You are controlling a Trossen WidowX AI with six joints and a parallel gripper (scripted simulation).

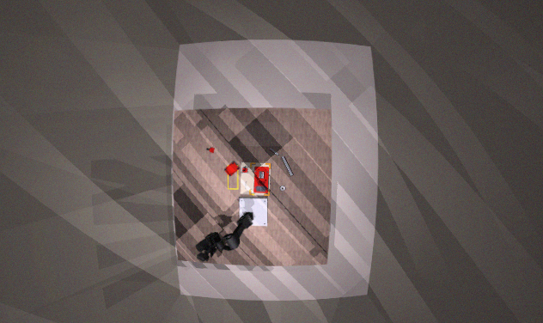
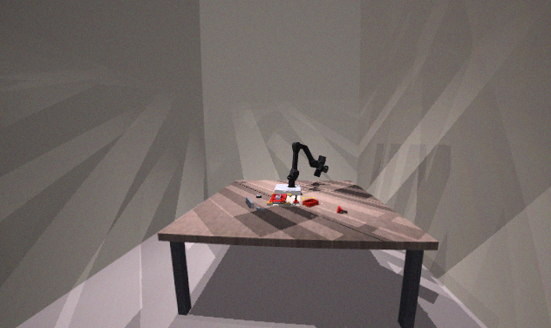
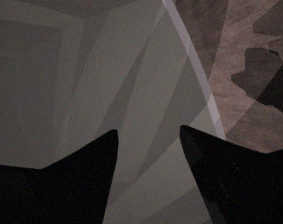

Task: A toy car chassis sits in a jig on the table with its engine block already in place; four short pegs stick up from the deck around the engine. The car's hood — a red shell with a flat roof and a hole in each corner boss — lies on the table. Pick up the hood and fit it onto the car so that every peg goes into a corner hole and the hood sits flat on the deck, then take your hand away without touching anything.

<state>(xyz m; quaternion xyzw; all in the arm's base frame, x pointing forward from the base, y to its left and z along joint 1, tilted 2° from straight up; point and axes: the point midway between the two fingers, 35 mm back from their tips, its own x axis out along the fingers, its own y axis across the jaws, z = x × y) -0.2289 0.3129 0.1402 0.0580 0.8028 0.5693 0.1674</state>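
Right now my gripper tip is 64 cm short of the hood, 24 cm to the left of it and 15 cm above it.
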